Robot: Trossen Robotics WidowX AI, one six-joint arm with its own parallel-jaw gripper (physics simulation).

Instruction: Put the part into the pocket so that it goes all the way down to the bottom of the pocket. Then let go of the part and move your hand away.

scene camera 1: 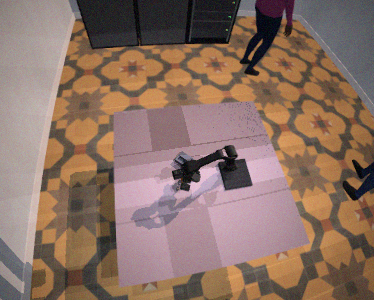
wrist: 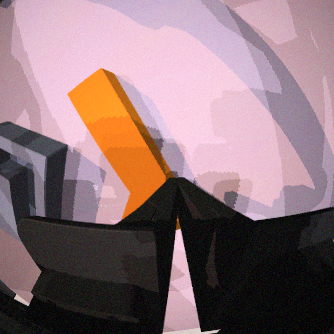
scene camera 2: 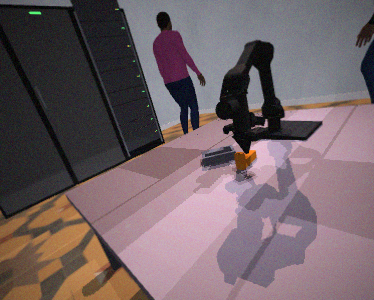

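Seen in the pictures: gripper, fingertip midpoint: [scene camera 1: 186, 180] [wrist: 175, 184] [scene camera 2: 247, 153]; arm's base, link origin: [scene camera 1: 229, 167] [scene camera 2: 274, 129].
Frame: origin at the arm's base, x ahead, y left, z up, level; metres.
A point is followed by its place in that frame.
The orange part [scene camera 2: 241, 161] {x 0.376, y -0.016, z 0.010 m} [wrist: 112, 142] {x 0.313, y -0.026, z 0.006 m} is angular, with a long arm and a shorter bent end, and lies on the table outside the pocket. The grey pocket block [scene camera 1: 181, 159] {x 0.316, y -0.187, z -0.018 m} [scene camera 2: 216, 160] {x 0.337, y -0.145, z -0.009 m} [wrist: 57, 157] {x 0.293, y -0.082, z -0.006 m} stands beside it, to its left in the wrist view, where its lower portion is hidden by a finger. My gripper [scene camera 2: 247, 151] {x 0.351, y -0.001, z 0.031 m} [wrist: 175, 184] {x 0.351, y -0.001, z 0.031 m} is shut and empty. Its tips point down at the part's bent end and hide some of it in the wrist view. Whether they touch the part I cannot tell. In scene camera 1 the arm hides most of the part.
The arm's black base plate [scene camera 1: 236, 175] {x -0.028, y 0.074, z -0.005 m} [scene camera 2: 300, 130] {x 0.015, y 0.114, z -0.007 m} stands on the pink table top [scene camera 1: 150, 260] {x 0.736, y 0.399, z -0.024 m} [scene camera 2: 165, 240] {x 0.752, y -0.069, z -0.024 m}. Dark cabinets [scene camera 1: 112, 22] [scene camera 2: 45, 100] stand beyond the table. A person in a magenta top [scene camera 1: 267, 30] [scene camera 2: 172, 57] stands on the floor near them; another person is partly visible at the right.
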